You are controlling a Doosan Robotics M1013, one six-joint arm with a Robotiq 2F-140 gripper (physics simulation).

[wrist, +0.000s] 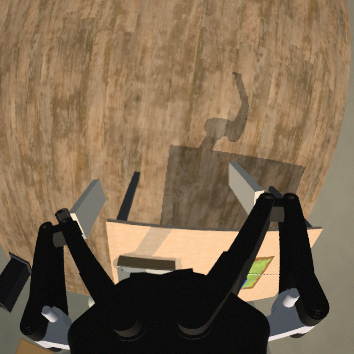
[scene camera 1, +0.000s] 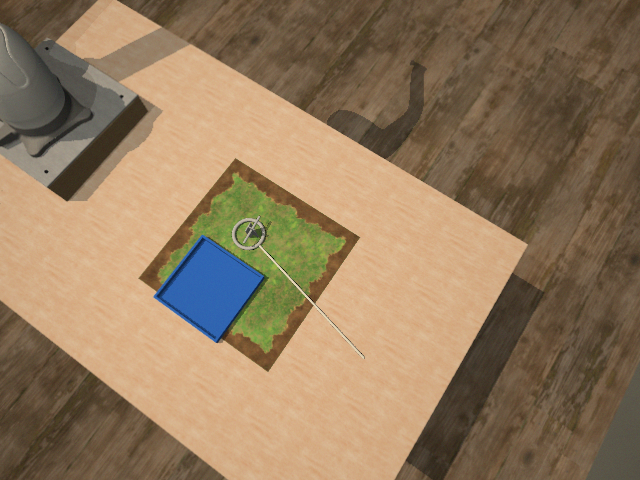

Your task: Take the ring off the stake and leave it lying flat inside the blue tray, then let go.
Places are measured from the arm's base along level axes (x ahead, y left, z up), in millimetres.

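Pixels of known places: gripper, fingertip midpoint: (wrist: 163, 181); arm's base, origin of the base link: (scene camera 1: 45, 115).
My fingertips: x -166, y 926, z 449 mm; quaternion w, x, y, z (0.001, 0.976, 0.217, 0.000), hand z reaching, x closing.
For each thing: its top centre in the pictures, then the offset to it from my fingertips. "spot": a spot on its surface instead. Level surfaces: height alone.
- grey ring, surface spot: (scene camera 1: 233, 235) spot: dx +722, dy -794, dz -529 mm
- stake, middle of its top: (scene camera 1: 251, 228) dx +758, dy -754, dz -484 mm
- blue tray, middle of its top: (scene camera 1: 208, 286) (wrist: 230, 287) dx +781, dy -924, dz -517 mm
- brown mat, its level: dz -539 mm
- wooden table, its level: dz -539 mm
- long thin pale rod, surface spot: (scene camera 1: 330, 321) spot: dx +1048, dy -774, dz -533 mm
A grey ring (scene camera 1: 233, 235) lies around a small dark upright piece, apparently the stake (scene camera 1: 251, 229), on the green mat in the scene view. A thin grey bar shows across the ring's opening; its exact link to the stake is too small to tell. The blue tray (scene camera 1: 209, 289) (wrist: 244, 284) sits beside the ring, empty, partly over the mat's edge. My gripper (wrist: 163, 181) is wide open with nothing between its fingers, high up and well away from the ring. The ring is hidden in the wrist view, where a sliver of the tray shows behind a finger linkage.
A green and brown mat (scene camera 1: 310, 237) (wrist: 261, 266) lies on the wooden table (scene camera 1: 413, 268) (wrist: 200, 245). A long thin pale rod (scene camera 1: 330, 321) runs from the ring's edge out past the mat. The robot's base (scene camera 1: 31, 98) stands on a grey block (scene camera 1: 111, 98) at the table's upper left.
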